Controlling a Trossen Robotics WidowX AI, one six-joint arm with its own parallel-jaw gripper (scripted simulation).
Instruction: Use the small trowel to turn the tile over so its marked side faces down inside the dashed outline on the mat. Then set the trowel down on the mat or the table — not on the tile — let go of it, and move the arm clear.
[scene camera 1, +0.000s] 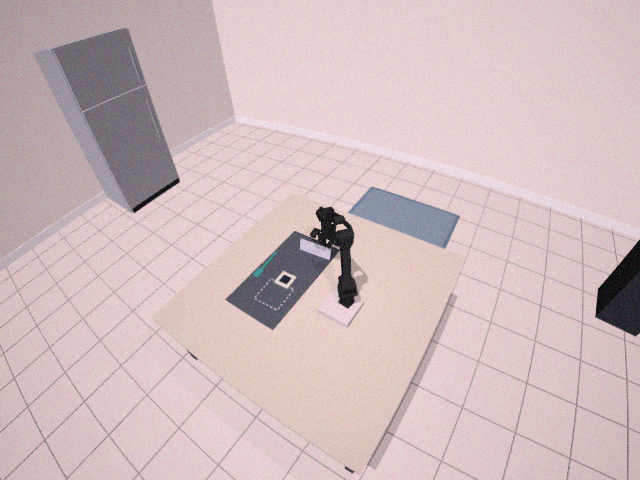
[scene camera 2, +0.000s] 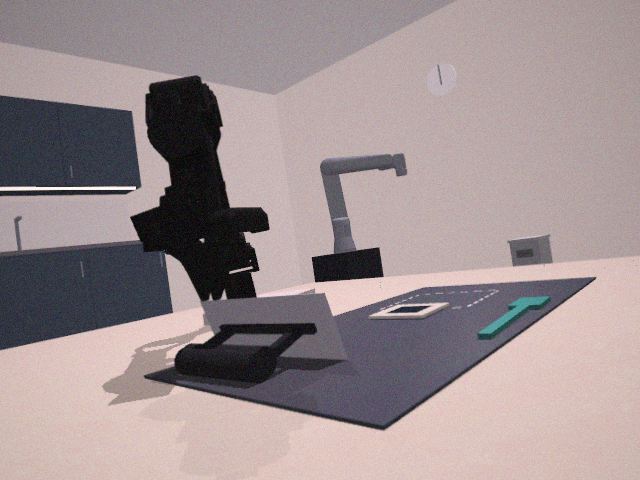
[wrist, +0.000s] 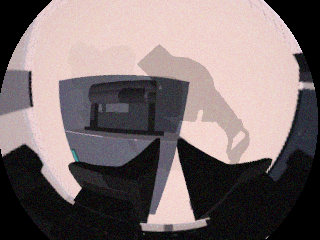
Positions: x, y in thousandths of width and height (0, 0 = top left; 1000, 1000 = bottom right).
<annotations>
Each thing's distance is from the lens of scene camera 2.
my gripper (scene camera 2: 330, 626): 57 cm
trowel (scene camera 2: 390, 695): 53 cm
teal t-shaped tool (scene camera 2: 810, 643): 61 cm
dark mat (scene camera 2: 613, 757): 43 cm
The marked spots on the trowel and the teal t-shaped tool are 33 cm apart.
</annotations>
